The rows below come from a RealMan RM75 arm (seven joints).
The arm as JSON. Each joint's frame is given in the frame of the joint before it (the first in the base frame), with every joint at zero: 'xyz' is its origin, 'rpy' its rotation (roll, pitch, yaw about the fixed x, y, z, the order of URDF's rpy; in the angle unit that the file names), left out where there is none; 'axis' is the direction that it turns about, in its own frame. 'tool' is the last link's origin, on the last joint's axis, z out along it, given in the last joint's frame.
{
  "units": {
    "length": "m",
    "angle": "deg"
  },
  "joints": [
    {
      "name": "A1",
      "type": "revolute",
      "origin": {
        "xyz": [
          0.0,
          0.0,
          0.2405
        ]
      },
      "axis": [
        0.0,
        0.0,
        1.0
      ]
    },
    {
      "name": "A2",
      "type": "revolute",
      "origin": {
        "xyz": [
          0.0,
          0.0,
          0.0
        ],
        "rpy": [
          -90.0,
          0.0,
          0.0
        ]
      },
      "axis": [
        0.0,
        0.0,
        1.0
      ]
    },
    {
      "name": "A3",
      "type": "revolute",
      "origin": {
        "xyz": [
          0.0,
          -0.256,
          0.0
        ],
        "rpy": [
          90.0,
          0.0,
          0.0
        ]
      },
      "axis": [
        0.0,
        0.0,
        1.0
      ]
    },
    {
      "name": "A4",
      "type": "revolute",
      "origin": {
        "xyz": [
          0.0,
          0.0,
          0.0
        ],
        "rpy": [
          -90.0,
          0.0,
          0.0
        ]
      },
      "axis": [
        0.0,
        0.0,
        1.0
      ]
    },
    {
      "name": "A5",
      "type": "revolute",
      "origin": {
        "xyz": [
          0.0,
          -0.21,
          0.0
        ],
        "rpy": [
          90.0,
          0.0,
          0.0
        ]
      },
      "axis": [
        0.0,
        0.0,
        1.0
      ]
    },
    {
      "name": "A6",
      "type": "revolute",
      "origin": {
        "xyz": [
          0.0,
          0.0,
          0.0
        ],
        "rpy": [
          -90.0,
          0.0,
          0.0
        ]
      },
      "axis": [
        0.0,
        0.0,
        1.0
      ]
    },
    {
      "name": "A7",
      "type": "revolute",
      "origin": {
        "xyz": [
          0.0,
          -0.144,
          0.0
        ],
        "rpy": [
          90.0,
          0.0,
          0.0
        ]
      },
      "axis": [
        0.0,
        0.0,
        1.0
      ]
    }
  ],
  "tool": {
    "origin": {
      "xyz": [
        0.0,
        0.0,
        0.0
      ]
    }
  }
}
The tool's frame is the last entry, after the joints.
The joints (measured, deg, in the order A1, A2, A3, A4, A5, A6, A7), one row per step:
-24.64, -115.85, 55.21, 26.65, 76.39, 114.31, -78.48
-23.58, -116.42, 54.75, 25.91, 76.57, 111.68, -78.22
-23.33, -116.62, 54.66, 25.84, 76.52, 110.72, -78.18
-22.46, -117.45, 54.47, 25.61, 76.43, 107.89, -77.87
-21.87, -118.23, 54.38, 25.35, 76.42, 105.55, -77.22
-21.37, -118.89, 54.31, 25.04, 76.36, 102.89, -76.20
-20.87, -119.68, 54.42, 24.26, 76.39, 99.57, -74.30
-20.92, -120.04, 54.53, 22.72, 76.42, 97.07, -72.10
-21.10, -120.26, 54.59, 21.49, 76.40, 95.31, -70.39
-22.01, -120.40, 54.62, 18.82, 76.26, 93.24, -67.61
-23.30, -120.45, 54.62, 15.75, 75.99, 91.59, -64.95
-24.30, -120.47, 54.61, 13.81, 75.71, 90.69, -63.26
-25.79, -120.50, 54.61, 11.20, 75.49, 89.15, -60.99
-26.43, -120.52, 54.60, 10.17, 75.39, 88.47, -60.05
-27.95, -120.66, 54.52, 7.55, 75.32, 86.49, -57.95
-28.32, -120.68, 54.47, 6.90, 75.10, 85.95, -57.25
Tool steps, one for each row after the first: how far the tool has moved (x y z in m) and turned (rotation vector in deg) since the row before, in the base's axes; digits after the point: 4 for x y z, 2 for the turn. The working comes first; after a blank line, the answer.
Tool pose at each row, in the base's axes (x y z in m, rotation vector in deg; the steps are taken from these numbers as rounded here):
-0.2253, 0.2694, 0.0308, 148.53, 31.19, 93.59
-0.2325, 0.2694, 0.0246, -148.47, -35.71, -93.53
-0.2342, 0.2702, 0.0227, -147.58, -36.72, -92.88
-0.2390, 0.2712, 0.0157, -144.89, -39.73, -91.07
-0.2423, 0.2720, 0.0089, -142.86, -41.69, -89.50
-0.2463, 0.2737, 0.0025, -140.78, -43.23, -87.35
-0.2516, 0.2749, -0.0069, -138.61, -44.75, -84.31
-0.2562, 0.2760, -0.0150, -137.27, -45.61, -81.70
-0.2592, 0.2769, -0.0208, -136.44, -46.02, -79.81
-0.2617, 0.2787, -0.0297, -135.71, -46.35, -77.62
-0.2625, 0.2805, -0.0384, -135.32, -46.69, -75.99
-0.2618, 0.2822, -0.0436, -135.21, -46.60, -75.17
-0.2607, 0.2850, -0.0512, -135.35, -46.53, -73.57
-0.2601, 0.2863, -0.0543, -135.43, -46.44, -72.85
-0.2591, 0.2886, -0.0632, -135.72, -46.86, -70.73
-0.2590, 0.2896, -0.0650, -135.56, -46.76, -70.17

-0.0072, 0.0000, -0.0062, 0.65, 0.51, 3.79
-0.0017, 0.0008, -0.0019, 0.30, 0.22, 1.11
-0.0048, 0.0010, -0.0070, 0.82, 0.55, 3.30
-0.0033, 0.0008, -0.0068, 0.78, 0.56, 2.43
-0.0040, 0.0017, -0.0064, 1.13, 0.97, 2.46
-0.0053, 0.0012, -0.0094, 1.35, 1.56, 2.79
-0.0046, 0.0011, -0.0081, 0.99, 1.48, 1.92
-0.0030, 0.0009, -0.0058, 0.71, 1.13, 1.22
-0.0025, 0.0018, -0.0089, 0.71, 1.37, 1.22
-0.0008, 0.0018, -0.0087, 0.35, 1.03, 0.87
0.0007, 0.0017, -0.0052, 0.25, 0.58, 0.27
0.0011, 0.0028, -0.0076, 0.16, 1.15, 0.38
0.0006, 0.0013, -0.0031, 0.09, 0.53, 0.13
0.0010, 0.0023, -0.0089, -0.16, 1.43, 0.67
0.0001, 0.0010, -0.0018, 0.24, 0.40, 0.20

